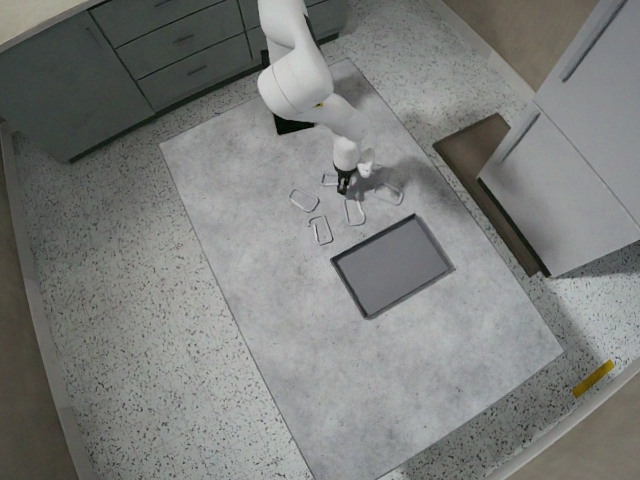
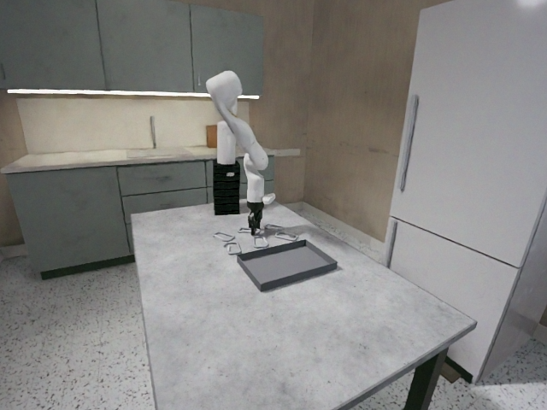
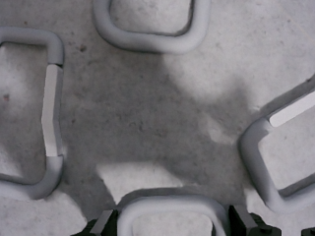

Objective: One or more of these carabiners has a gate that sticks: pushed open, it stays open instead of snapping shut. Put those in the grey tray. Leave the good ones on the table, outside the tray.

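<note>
The grey tray is 30 cm ahead of my hand, 1 cm to the right of it and 1 cm below it.
</note>
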